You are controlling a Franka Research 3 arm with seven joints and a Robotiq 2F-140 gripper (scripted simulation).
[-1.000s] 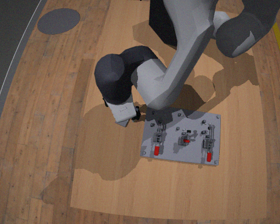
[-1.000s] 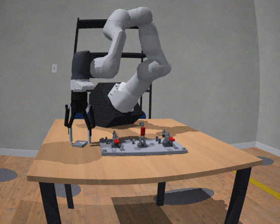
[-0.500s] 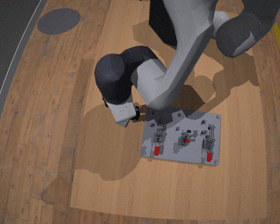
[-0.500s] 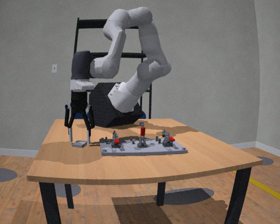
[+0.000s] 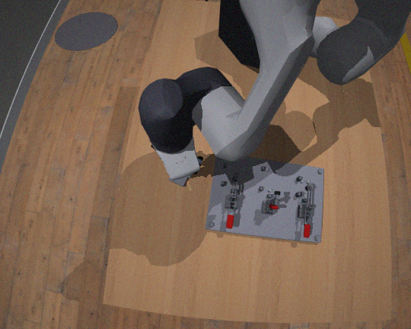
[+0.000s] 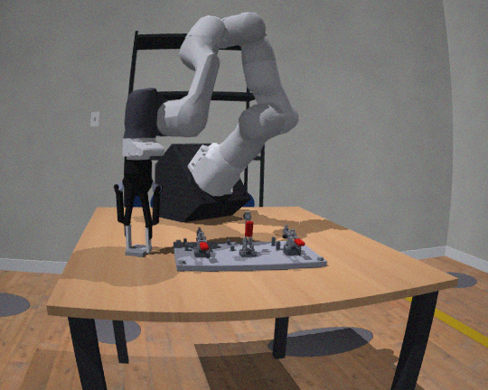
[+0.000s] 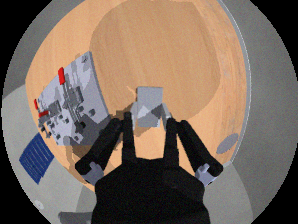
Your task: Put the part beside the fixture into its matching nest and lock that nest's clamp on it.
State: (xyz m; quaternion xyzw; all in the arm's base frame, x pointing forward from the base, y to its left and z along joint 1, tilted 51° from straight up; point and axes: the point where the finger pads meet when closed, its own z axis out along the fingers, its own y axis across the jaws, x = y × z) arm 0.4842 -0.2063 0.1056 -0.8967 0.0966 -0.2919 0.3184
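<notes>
Now: hand 3 cm above the grey part. Also, from my hand: grey fixture plate (27 cm to the left, 3 cm below, 3 cm behind).
</notes>
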